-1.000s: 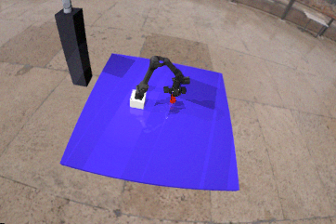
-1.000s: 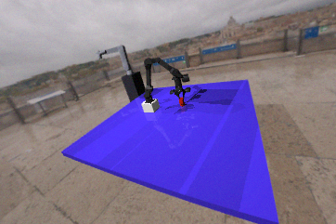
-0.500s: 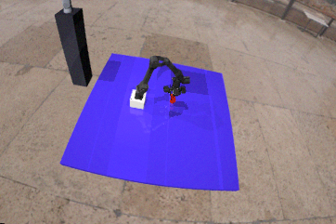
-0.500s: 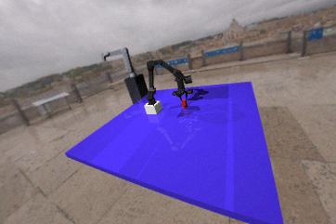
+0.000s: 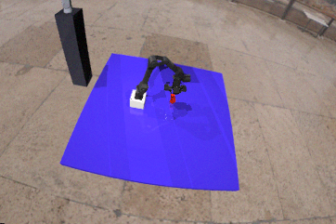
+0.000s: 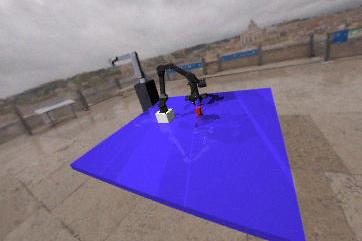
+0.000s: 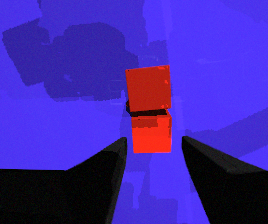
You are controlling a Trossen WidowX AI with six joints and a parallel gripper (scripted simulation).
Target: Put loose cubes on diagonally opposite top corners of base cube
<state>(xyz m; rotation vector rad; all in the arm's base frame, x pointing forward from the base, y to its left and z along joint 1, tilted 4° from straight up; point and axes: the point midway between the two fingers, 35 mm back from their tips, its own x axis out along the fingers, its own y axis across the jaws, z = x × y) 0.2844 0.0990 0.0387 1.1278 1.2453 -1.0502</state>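
The red cube is 3 cm below my gripper tip.
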